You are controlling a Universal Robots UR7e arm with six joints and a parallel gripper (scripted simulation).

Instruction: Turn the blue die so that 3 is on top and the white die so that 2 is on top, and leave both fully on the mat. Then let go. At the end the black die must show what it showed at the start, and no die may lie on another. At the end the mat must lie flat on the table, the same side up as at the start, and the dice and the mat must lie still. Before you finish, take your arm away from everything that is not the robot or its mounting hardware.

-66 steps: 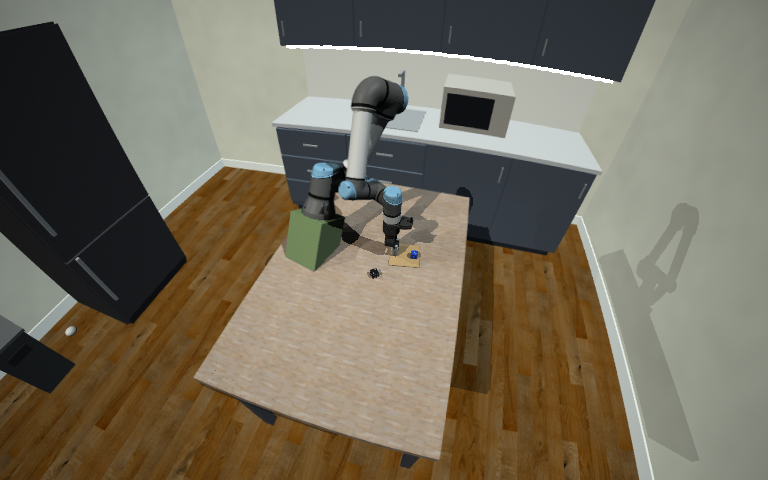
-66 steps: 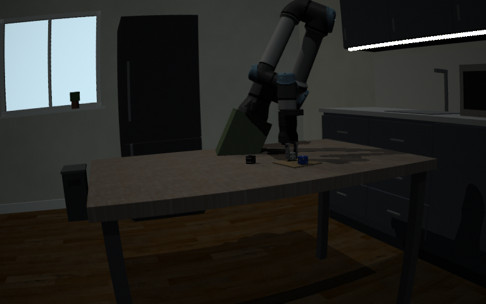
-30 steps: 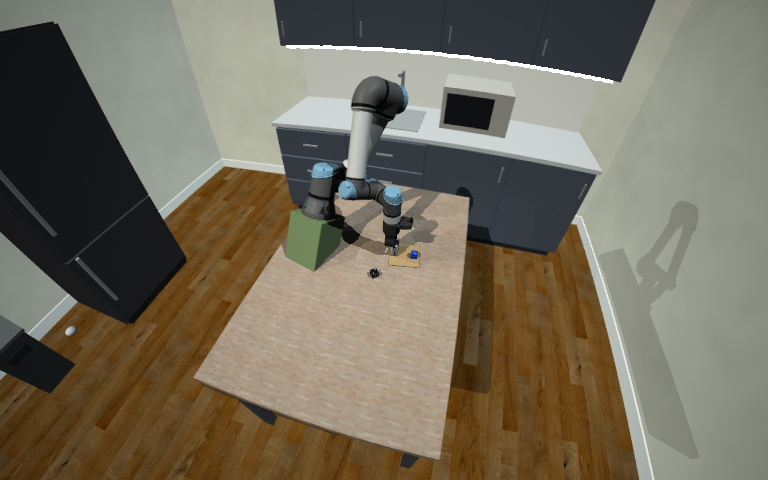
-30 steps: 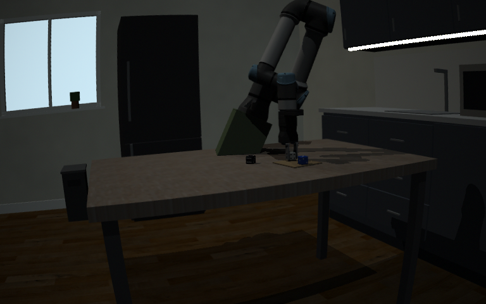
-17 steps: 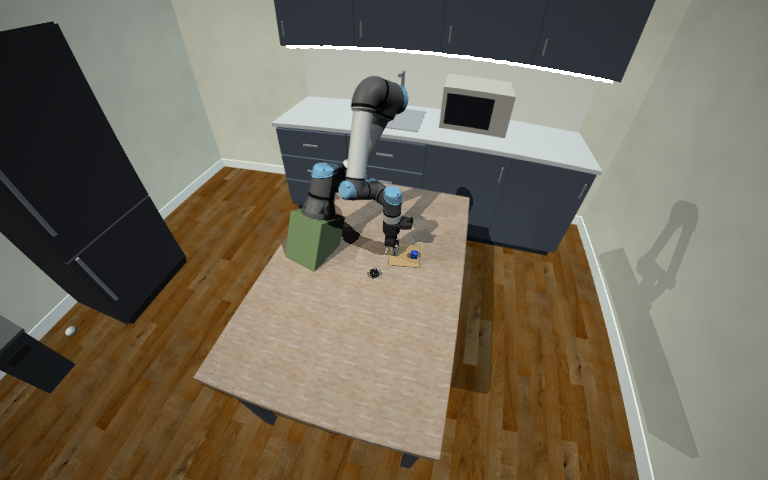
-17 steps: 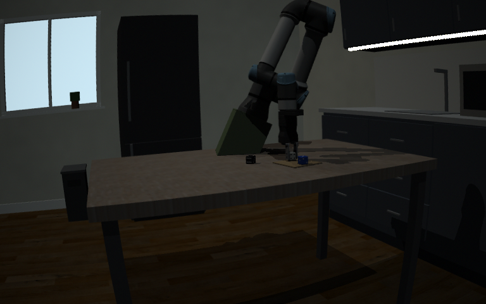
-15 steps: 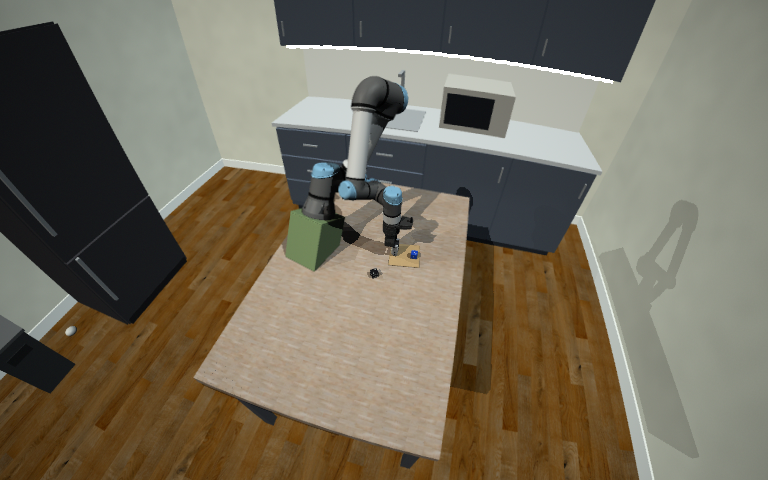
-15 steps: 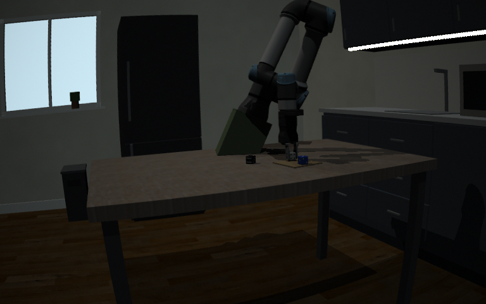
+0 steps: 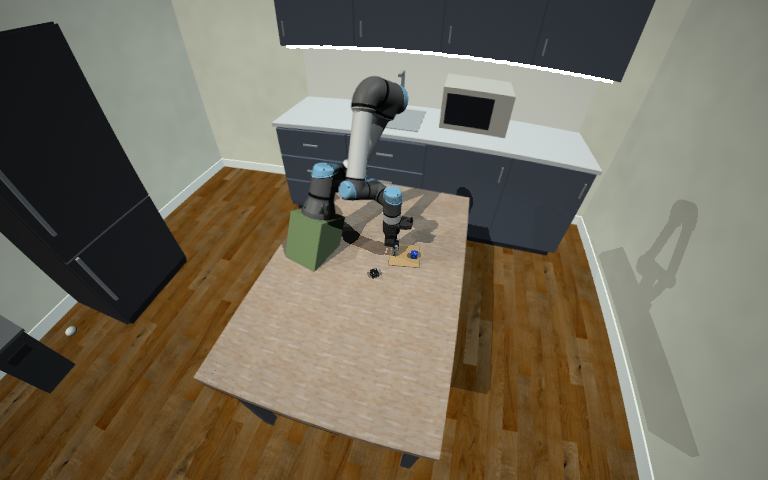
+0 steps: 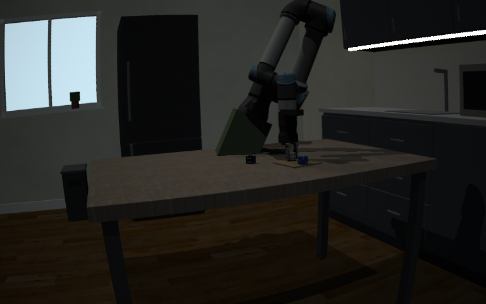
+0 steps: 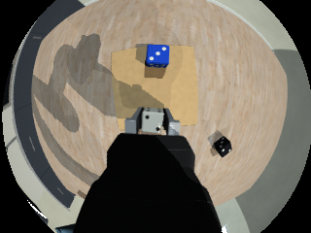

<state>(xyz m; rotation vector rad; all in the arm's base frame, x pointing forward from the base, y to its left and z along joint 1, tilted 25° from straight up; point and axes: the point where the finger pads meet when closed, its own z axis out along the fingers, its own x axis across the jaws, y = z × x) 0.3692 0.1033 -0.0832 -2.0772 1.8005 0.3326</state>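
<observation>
The white die lies 10 mm below my hand and 10 mm behind it. The rest, counted from my hand: black die 160 mm to the right, 40 mm behind, 10 mm below; then blue die 90 mm ahead, 10 mm to the left, 10 mm below; then tan mat 40 mm ahead, 30 mm below, 10 mm to the left.
</observation>
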